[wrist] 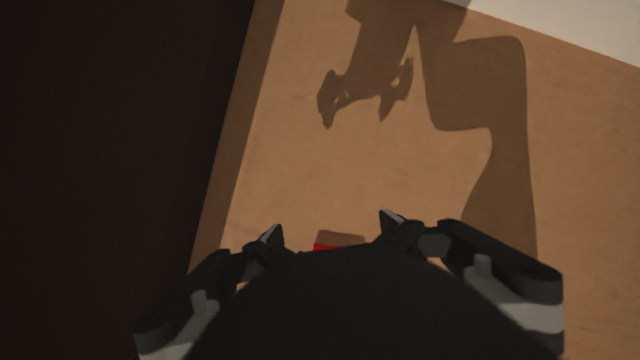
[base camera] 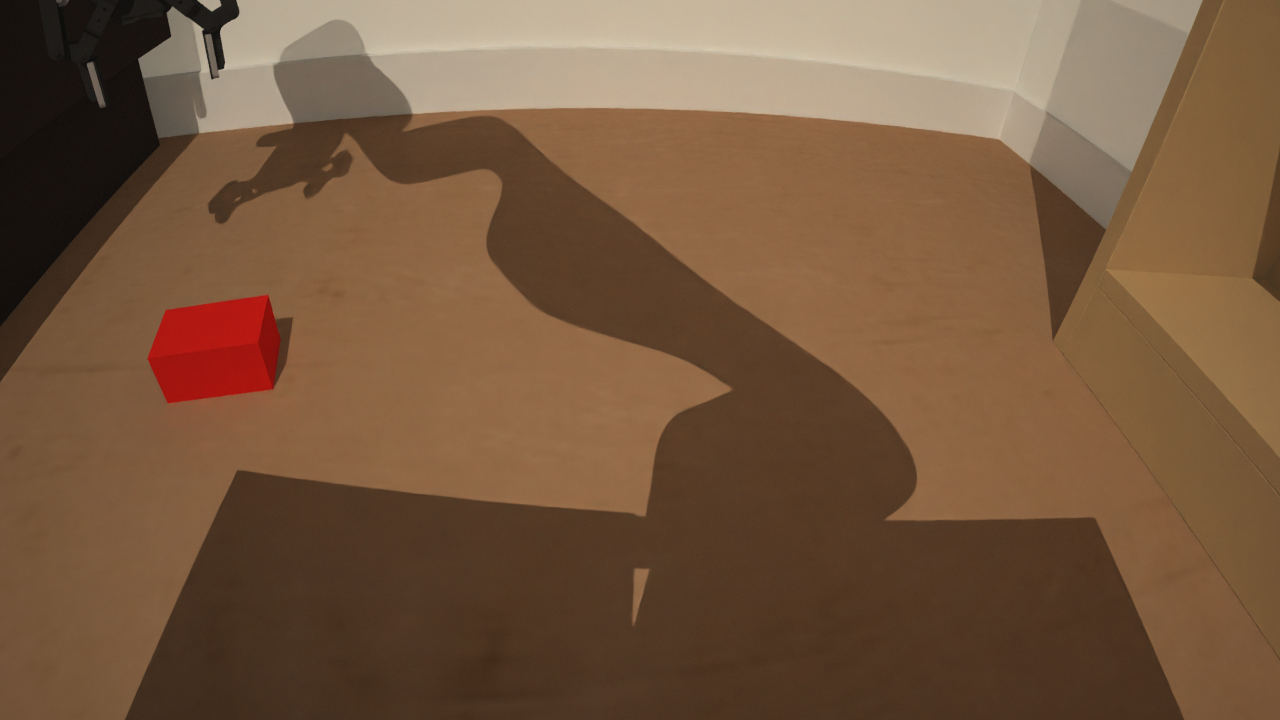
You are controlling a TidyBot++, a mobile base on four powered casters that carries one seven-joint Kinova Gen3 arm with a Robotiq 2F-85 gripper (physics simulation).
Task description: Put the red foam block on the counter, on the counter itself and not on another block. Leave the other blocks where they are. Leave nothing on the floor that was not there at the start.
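Places are measured from the arm's base along level axes (x right, y ahead, z up), in centimetres.
Where they show: gripper, fingertip midpoint: [wrist: 331,228] [base camera: 160,90].
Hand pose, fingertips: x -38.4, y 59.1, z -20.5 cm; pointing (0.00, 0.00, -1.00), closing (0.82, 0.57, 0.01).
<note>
After its pixels a point has its place.
The red foam block [base camera: 210,344] {x -29.8, y 45.7, z -35.2 cm} [wrist: 325,247] {x -34.1, y 50.0, z -38.5 cm} lies on the floor, left of the middle in the base camera view. In the wrist view a thin strip of it shows between the fingers at the gripper's edge; the gripper's body hides the rest. My gripper [base camera: 155,82] {x -38.4, y 59.1, z -20.5 cm} [wrist: 331,228] {x -38.4, y 59.1, z -20.5 cm} is open and empty. It hangs above the floor, at the top left of the base camera view, apart from the block. The counter top and the other blocks do not show in these views.
A dark cabinet side [base camera: 62,188] {x -62.9, y 68.1, z -34.0 cm} [wrist: 110,150] {x -55.3, y 58.1, z -17.5 cm} stands along the left. A wooden shelf unit [base camera: 1154,394] {x 43.9, y 46.9, z -34.5 cm} stands at the right. A pale wall with a baseboard [base camera: 626,80] {x -1.5, y 106.3, z -35.4 cm} closes the back. The arm's shadow lies across the floor [base camera: 402,402] {x -15.2, y 46.2, z -39.6 cm} [wrist: 310,170] {x -43.2, y 62.0, z -39.6 cm}.
</note>
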